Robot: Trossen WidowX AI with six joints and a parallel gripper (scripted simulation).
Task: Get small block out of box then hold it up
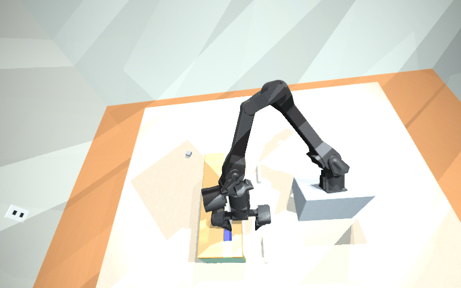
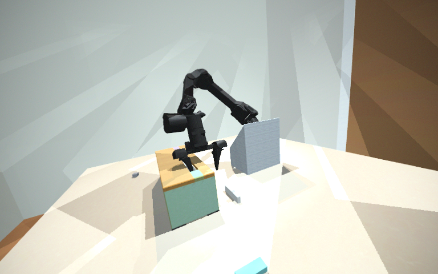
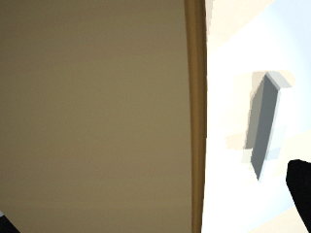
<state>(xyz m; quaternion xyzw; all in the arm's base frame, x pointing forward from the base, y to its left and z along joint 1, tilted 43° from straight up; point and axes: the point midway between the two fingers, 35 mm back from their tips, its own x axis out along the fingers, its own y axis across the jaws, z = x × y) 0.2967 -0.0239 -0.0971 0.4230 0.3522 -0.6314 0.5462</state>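
Right now my gripper tip is 60 mm short of the blue block and 10 mm to the right of it. From my gripper tip the other things lie so: cyan block 280 mm to the left, 80 mm below, 60 mm ahead; grey piece 410 mm to the right, 210 mm ahead, 80 mm below; long box 110 mm to the right, 30 mm below, 20 mm ahead.
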